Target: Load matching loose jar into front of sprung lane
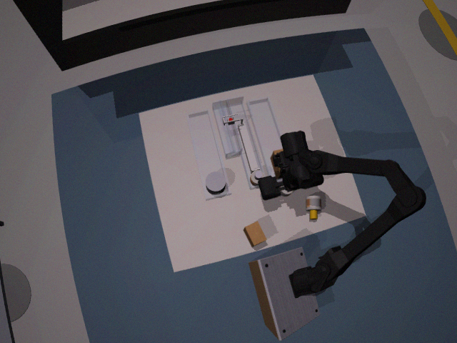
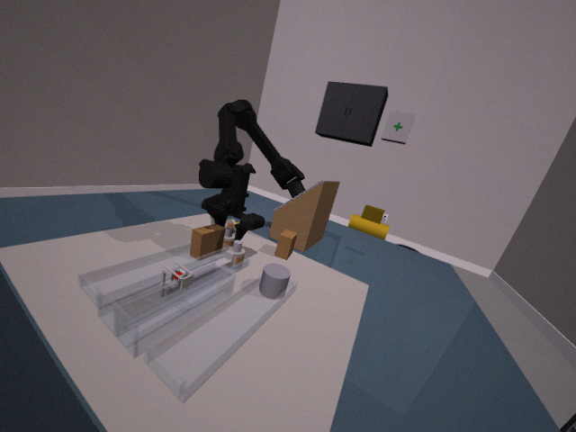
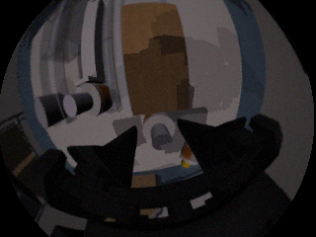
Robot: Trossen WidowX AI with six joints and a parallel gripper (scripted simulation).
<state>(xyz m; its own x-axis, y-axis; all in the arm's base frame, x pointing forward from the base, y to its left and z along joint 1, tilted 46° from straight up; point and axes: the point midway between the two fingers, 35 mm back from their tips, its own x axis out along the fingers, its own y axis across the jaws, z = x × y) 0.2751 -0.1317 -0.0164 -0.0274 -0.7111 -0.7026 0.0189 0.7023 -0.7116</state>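
Now: the dark grey cylinder 70 mm ahead of my gripper tip, 200 mm to the left of it and 10 mm above it. From my gripper tip the other things lie so: clear sprung lane: 210 mm ahead, 100 mm to the left.
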